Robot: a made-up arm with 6 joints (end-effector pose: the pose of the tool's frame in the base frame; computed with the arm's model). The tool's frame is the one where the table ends. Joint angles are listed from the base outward.
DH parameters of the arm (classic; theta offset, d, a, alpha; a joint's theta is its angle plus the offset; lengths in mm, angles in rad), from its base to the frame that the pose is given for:
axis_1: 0 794.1 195.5 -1.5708
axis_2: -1.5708 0 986.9 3.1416
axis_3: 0 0 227.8 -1.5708
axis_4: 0 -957.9 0 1.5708
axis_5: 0 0 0 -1.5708
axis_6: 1.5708 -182.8 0 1.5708
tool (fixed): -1.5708 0 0 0
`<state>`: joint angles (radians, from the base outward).
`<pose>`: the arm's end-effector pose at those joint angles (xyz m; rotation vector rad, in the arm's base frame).
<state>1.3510 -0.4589 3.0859 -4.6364 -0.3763 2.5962</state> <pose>-0.1936 -1.1738 1.0221 -0.5033 0.9233 -1.0722</pose>
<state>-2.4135 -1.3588 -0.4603 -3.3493 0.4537 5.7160</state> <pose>0.1508 0.1123 1.9728 1.3328 -2.4437 1.1980</pose>
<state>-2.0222 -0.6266 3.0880 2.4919 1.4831 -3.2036</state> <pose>0.6037 0.9928 0.9959 -2.1753 -0.5814 -0.6577</pose>
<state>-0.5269 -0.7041 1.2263 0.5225 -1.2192 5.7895</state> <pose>-0.8008 0.3668 2.4740 0.2426 -0.9290 -0.8377</pose>
